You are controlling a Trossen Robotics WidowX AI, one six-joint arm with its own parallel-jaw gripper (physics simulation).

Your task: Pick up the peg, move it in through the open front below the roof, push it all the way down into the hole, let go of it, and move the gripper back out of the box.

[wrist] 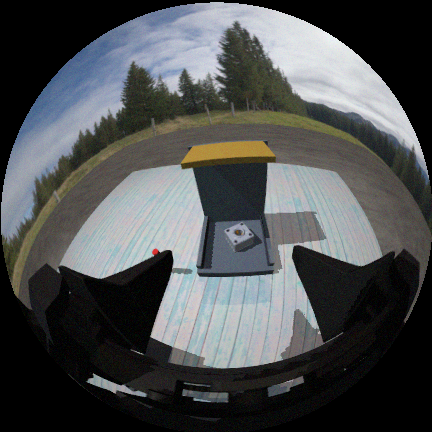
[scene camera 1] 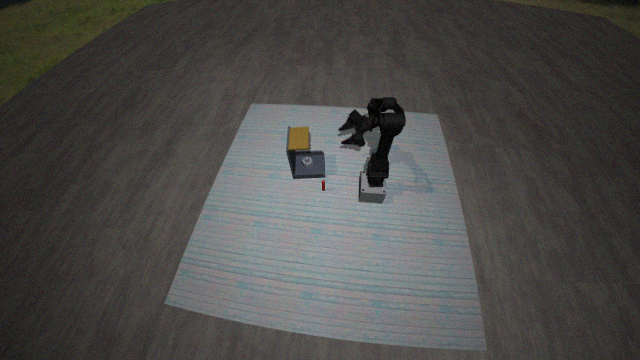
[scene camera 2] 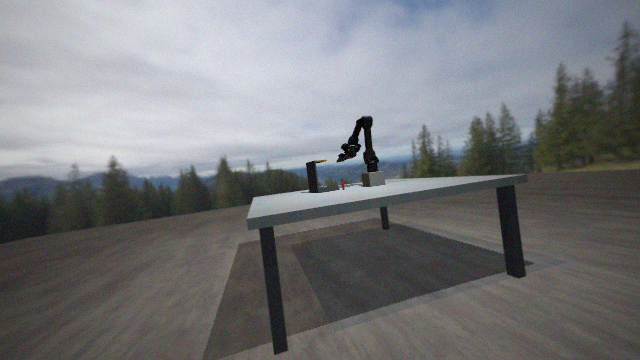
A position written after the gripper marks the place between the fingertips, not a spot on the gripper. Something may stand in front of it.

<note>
The gripper (wrist: 234,255) is open, with nothing in its grasp. Further things: a dark box (wrist: 204,231).
</note>
